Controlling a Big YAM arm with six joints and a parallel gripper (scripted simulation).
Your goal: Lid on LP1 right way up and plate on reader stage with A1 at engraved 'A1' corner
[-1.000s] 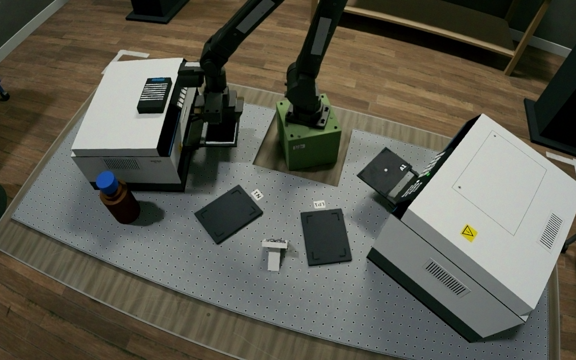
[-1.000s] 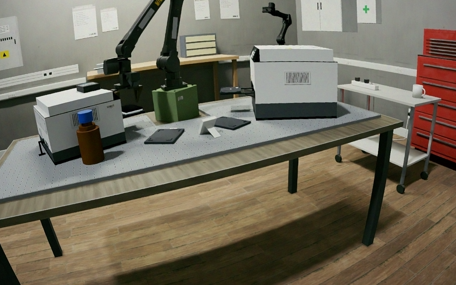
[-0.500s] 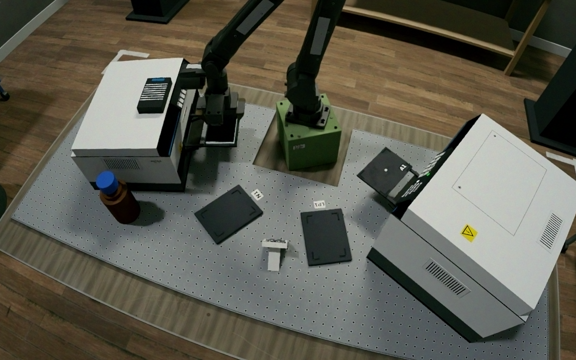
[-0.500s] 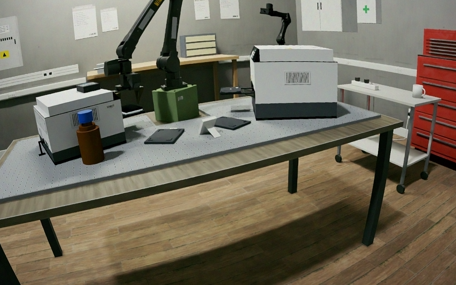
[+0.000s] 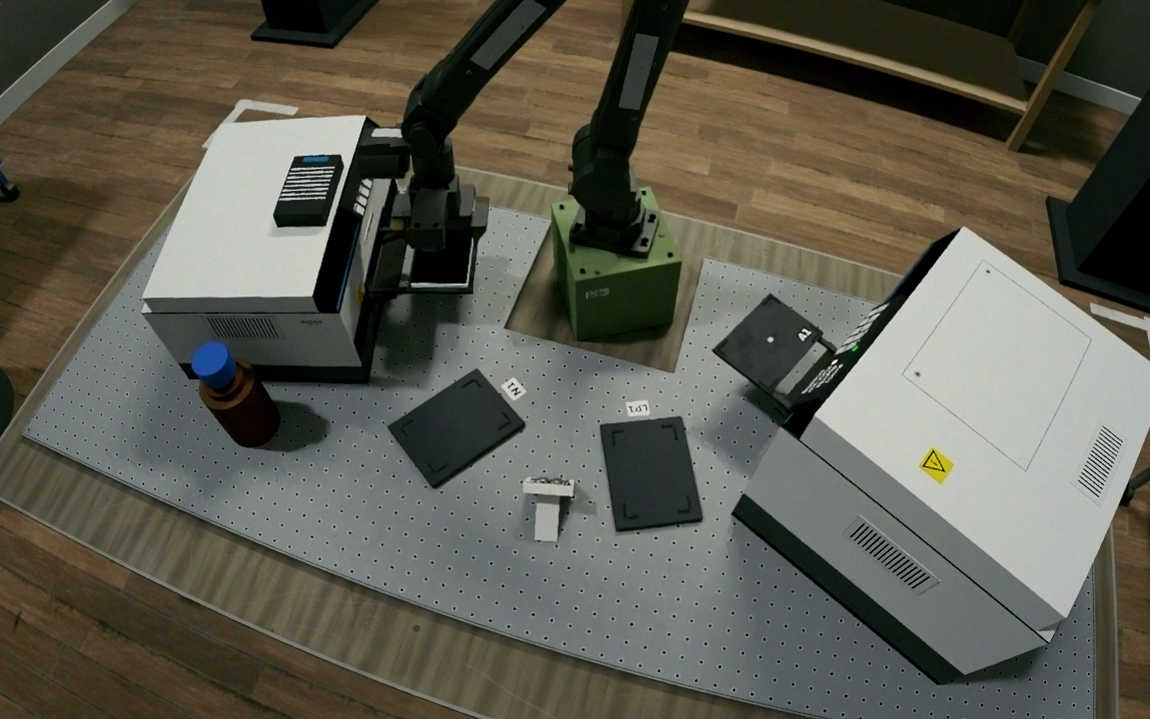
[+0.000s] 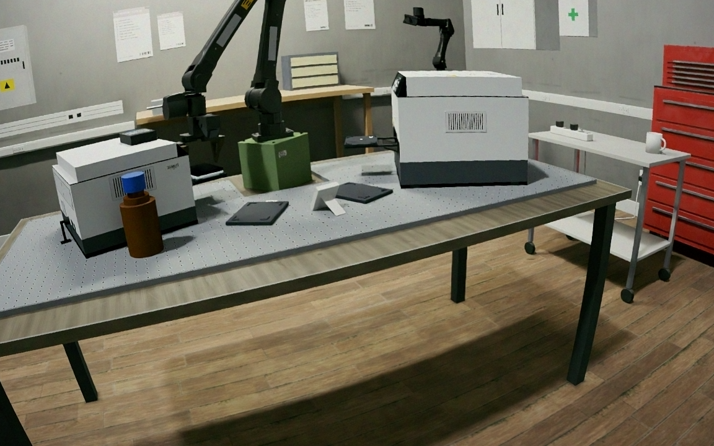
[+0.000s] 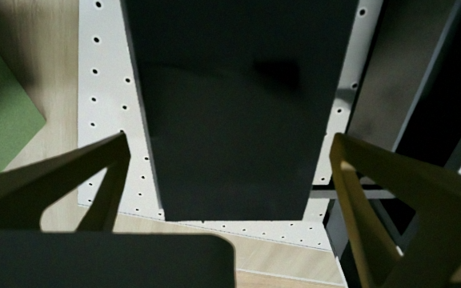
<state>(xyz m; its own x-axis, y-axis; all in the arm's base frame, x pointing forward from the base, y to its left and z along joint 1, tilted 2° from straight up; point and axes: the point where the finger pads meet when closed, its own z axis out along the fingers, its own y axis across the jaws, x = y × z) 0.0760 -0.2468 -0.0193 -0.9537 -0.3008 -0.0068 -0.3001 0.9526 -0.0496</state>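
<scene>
My gripper is now 20 mm above the dark lid. Round my hand: brown capped bottle 330 mm ahead, 200 mm to the right; then well plate 20 mm below; then N1 nest 240 mm ahead, 100 mm to the left, 110 mm below.
</scene>
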